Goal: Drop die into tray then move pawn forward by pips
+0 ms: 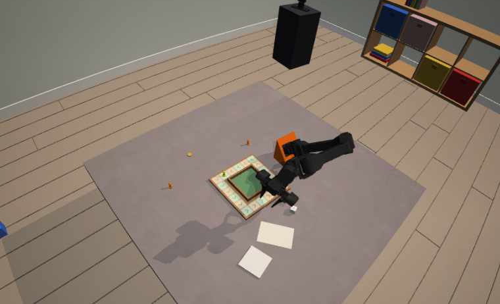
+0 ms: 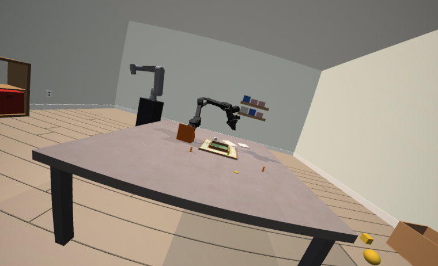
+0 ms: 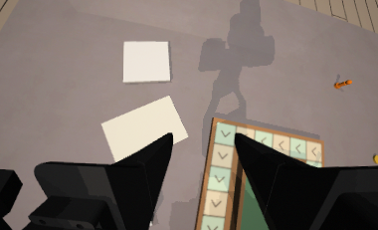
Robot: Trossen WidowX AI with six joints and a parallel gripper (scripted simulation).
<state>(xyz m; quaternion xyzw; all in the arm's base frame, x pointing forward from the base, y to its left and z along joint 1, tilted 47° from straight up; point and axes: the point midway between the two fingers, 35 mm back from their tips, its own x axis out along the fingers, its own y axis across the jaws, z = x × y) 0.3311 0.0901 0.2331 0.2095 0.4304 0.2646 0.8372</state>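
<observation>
Now: gripper tip 160 mm past the white die, 140 mm above it and 40 mm to the right of it. The rest, counted from my gripper tip: green dice tray 200 mm to the right, 150 mm below, 80 mm behind; then yellow pawn 310 mm to the right, 130 mm below.
</observation>
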